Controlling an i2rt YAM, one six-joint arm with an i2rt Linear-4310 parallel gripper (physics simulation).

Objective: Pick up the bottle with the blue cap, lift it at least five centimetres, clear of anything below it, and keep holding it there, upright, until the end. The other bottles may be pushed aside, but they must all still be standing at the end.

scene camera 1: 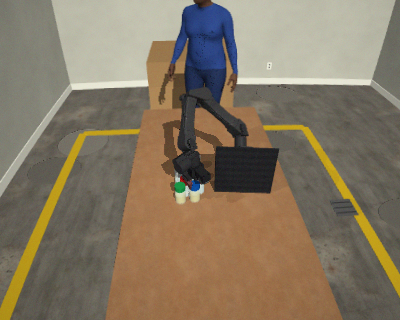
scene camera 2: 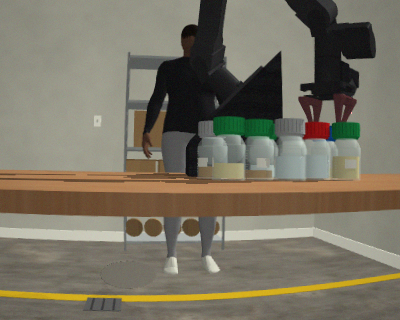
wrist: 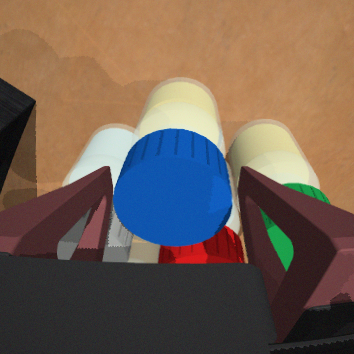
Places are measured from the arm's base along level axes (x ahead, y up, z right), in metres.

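Pixels of known places: gripper, fingertip midpoint: (scene camera 1: pixel 195 186) (wrist: pixel 175 177); arm's base, origin of the base link: (scene camera 1: pixel 240 151) (scene camera 2: pixel 236 95).
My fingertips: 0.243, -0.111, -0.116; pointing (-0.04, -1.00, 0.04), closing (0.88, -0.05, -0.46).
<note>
For each thing: its top centre in the pictures, then the offset to it from my fingertips, as dx, dy, dz. "spot": a spot on its surface instead. Level surfaces: height alone.
- bottle with the blue cap, middle of its top: (wrist: pixel 172 207) (scene camera 2: pixel 324 126) (scene camera 1: pixel 194 183) +0.003, +0.013, +0.007
- green-capped bottle, middle of its top: (wrist: pixel 296 251) (scene camera 2: pixel 345 123) (scene camera 1: pixel 179 185) +0.076, +0.013, +0.003
- red-capped bottle, middle of its top: (wrist: pixel 201 281) (scene camera 2: pixel 315 123) +0.046, +0.013, +0.052
- pale bottle, surface spot: (wrist: pixel 107 150) spot: -0.034, -0.051, +0.038
- table, its level: dy -0.093
The bottle with the blue cap (scene camera 1: pixel 195 194) (scene camera 2: pixel 330 133) (wrist: pixel 174 190) stands upright on the table, mostly hidden in scene camera 2. My gripper (scene camera 2: pixel 329 120) (wrist: pixel 175 177) is open and points down. Its fingertips are at about cap-top height, one on each side of the blue cap in the wrist view, with narrow gaps beside it. A green-capped bottle (scene camera 1: pixel 180 194) (scene camera 2: pixel 346 152) (wrist: pixel 265 145) stands close beside it, near one finger. A red-capped bottle (scene camera 2: pixel 317 150) (wrist: pixel 202 245) stands behind it, partly under the hand. A pale bottle (wrist: pixel 107 150) stands on its other side.
More upright bottles crowd nearby: a grey-capped one (scene camera 2: pixel 290 150) and green-capped ones (scene camera 2: pixel 229 147) (scene camera 2: pixel 259 150). A black panel (scene camera 1: pixel 246 170) (scene camera 2: pixel 265 95) (wrist: pixel 12 120) stands on the table (scene camera 1: pixel 220 260) beside the group. A person (scene camera 1: pixel 207 37) (scene camera 2: pixel 175 100) stands beyond the table.
</note>
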